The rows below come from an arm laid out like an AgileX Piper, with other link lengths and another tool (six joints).
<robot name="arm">
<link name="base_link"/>
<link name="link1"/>
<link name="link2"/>
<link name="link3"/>
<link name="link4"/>
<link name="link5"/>
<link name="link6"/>
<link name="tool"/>
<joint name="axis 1" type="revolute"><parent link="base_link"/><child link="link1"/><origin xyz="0 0 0.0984"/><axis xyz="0 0 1"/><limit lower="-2.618" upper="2.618"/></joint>
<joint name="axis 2" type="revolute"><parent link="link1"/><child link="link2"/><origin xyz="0 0 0" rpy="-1.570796 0 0"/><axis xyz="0 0 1"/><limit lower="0" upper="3.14"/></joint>
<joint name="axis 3" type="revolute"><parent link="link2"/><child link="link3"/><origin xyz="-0.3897 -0.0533 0"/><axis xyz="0 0 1"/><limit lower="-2.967" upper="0"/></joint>
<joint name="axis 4" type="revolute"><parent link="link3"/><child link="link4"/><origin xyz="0.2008 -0.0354 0" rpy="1.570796 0 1.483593"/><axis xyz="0 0 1"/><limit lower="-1.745" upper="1.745"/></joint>
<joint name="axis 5" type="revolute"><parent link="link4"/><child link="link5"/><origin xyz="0 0 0" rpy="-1.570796 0 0"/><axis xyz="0 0 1"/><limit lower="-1.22" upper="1.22"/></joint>
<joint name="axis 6" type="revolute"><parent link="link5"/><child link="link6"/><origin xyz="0 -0.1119 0" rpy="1.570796 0 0"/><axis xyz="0 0 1"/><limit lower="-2.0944" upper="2.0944"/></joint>
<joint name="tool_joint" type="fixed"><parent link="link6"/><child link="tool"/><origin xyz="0.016 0.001 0.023" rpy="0 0.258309 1.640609"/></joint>
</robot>
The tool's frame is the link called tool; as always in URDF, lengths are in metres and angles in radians.
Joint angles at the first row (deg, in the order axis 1, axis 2, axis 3, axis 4, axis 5, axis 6):
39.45 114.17 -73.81 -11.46 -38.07 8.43
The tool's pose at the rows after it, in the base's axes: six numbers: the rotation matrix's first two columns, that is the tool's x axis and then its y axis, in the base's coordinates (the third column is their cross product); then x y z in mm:
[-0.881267 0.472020 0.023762 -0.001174 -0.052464 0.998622 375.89 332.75 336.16]
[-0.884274 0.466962 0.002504 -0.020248 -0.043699 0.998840 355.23 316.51 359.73]
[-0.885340 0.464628 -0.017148 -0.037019 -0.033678 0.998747 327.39 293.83 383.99]
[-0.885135 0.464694 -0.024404 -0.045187 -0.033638 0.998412 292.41 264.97 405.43]
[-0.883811 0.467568 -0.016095 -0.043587 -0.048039 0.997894 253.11 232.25 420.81]
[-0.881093 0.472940 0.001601 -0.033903 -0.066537 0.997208 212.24 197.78 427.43]
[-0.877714 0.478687 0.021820 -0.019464 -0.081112 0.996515 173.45 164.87 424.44]
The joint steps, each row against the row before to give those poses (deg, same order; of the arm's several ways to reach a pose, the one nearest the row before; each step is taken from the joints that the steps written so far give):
0.00 -3.39 1.42 -1.27 1.74 0.18
0.00 -4.91 2.44 -1.33 1.95 0.28
0.00 -6.21 3.51 -1.31 2.35 0.37
0.00 -7.34 4.70 -1.09 2.23 0.96
-0.01 -7.95 5.48 -0.58 1.88 1.48
0.01 -8.15 5.93 -0.15 1.85 1.56
0.00 -7.78 6.01 -0.03 1.80 1.42

